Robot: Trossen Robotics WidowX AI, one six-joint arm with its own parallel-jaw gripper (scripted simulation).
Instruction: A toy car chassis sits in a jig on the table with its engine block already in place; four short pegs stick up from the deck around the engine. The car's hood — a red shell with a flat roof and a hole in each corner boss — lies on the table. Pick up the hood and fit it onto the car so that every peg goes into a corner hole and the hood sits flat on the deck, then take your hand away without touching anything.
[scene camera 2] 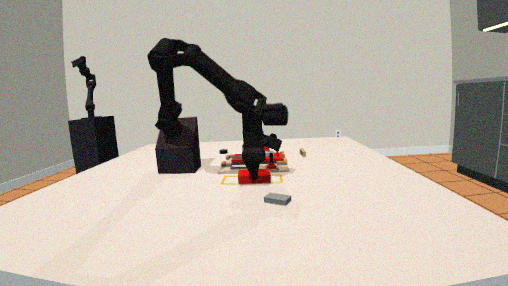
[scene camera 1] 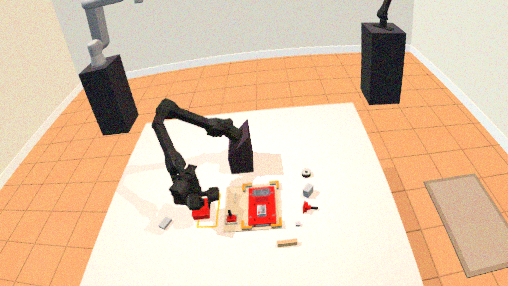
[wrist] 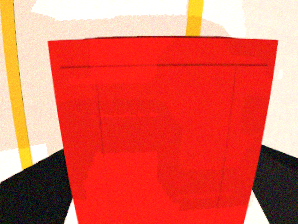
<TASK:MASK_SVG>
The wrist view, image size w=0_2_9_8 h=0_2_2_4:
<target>my gripper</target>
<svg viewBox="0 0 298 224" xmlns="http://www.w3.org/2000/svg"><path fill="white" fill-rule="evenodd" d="M64 148L59 149L59 151L51 156L45 157L44 160L36 161L36 164L31 165L27 169L21 169L15 176L9 176L8 179L0 181L0 224L64 224L65 218L67 218L69 213L69 206L71 206L73 200L72 186L69 184L67 164L65 164ZM262 144L261 152L259 152L257 172L255 172L253 194L257 197L258 205L261 205L262 213L265 213L269 224L298 224L297 157L290 156L289 153L275 151L275 149Z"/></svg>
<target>red hood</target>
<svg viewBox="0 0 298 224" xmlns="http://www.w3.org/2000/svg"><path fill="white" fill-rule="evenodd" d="M48 41L49 63L51 63L53 85L55 85L55 92L53 93L55 93L65 164L67 164L69 184L72 186L77 224L243 224L245 222L247 204L249 204L250 194L253 192L255 172L257 172L259 152L261 152L263 132L265 132L267 111L269 111L271 84L273 84L274 64L275 59L277 59L278 40L234 39L234 37L116 36Z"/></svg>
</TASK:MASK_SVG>
